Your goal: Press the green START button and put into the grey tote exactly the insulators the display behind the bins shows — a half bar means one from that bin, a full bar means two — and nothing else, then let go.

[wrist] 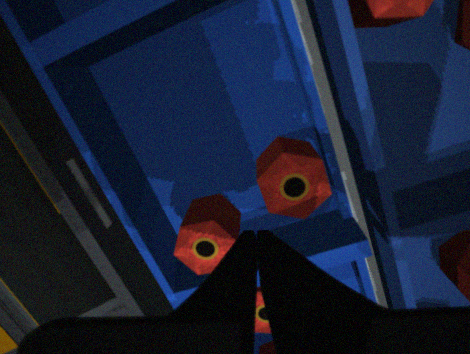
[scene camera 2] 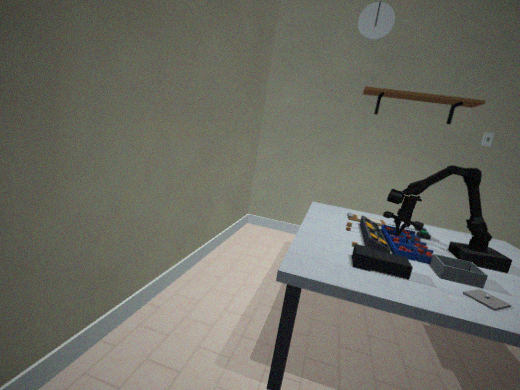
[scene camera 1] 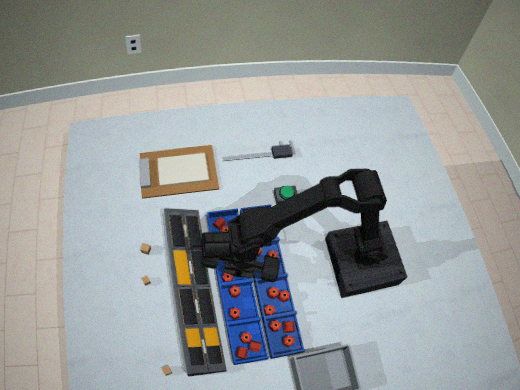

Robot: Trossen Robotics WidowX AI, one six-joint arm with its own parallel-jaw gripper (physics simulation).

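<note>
My gripper (scene camera 2: 398,232) (wrist: 255,241) is shut and empty, low over the far-end part of the blue bins (scene camera 1: 244,298) (wrist: 165,115); the arm hides its fingertips in scene camera 1. In the wrist view, two red hexagonal insulators (wrist: 293,175) (wrist: 206,247) stand in one bin beyond the fingertips, and another shows between the fingers. The display (scene camera 1: 206,371) has a full orange bar (scene camera 1: 182,267) in the left column, second row, and half bars (scene camera 1: 193,337) (scene camera 1: 211,336) in both columns of the bottom row. The green START button (scene camera 1: 287,192) is beside the arm. The grey tote (scene camera 1: 354,370) (scene camera 2: 456,274) shows no insulator in its visible part.
A clipboard (scene camera 1: 180,192) and a caliper-like tool (scene camera 1: 282,151) lie beyond the bins. Small wooden blocks (scene camera 1: 145,248) (scene camera 1: 146,280) (scene camera 1: 166,370) lie left of the display. A black box (scene camera 2: 382,261) is near the display's end. A flat grey plate (scene camera 2: 487,299) lies near the tote.
</note>
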